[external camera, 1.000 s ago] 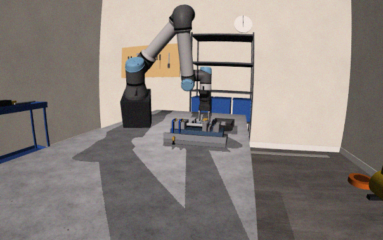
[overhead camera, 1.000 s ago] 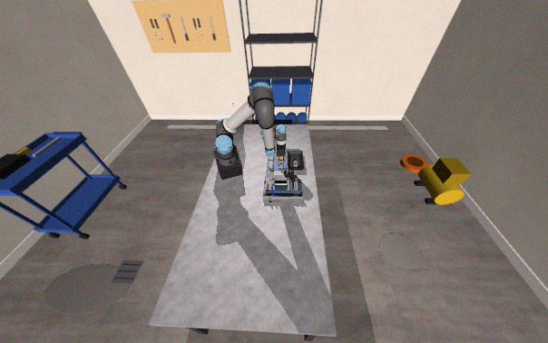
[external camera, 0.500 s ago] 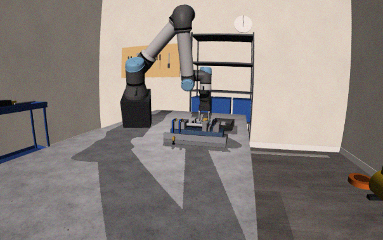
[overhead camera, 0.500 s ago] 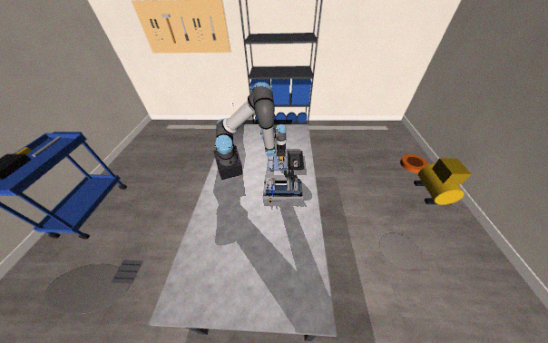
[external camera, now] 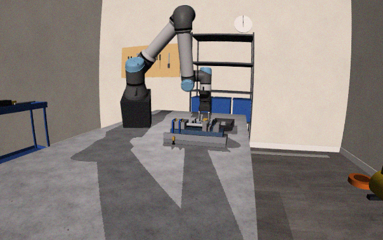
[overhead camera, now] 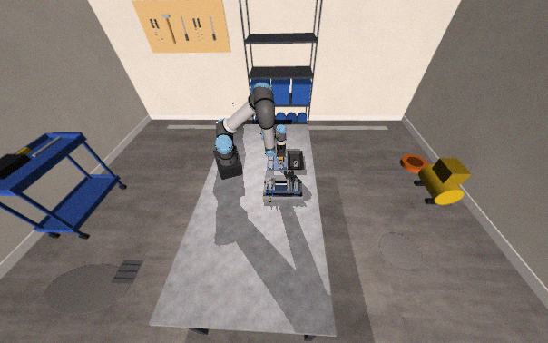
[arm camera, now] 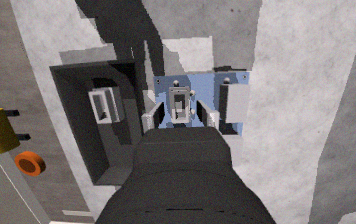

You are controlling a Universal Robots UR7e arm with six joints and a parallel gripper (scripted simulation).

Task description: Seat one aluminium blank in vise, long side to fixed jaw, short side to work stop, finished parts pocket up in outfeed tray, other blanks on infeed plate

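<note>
Now: hand 90 mm to the right of the brass blank, 40 mm above it and 10 mm past it. Round my hand: vise: 270 mm to the right, 40 mm ahead, 20 mm below.
</note>
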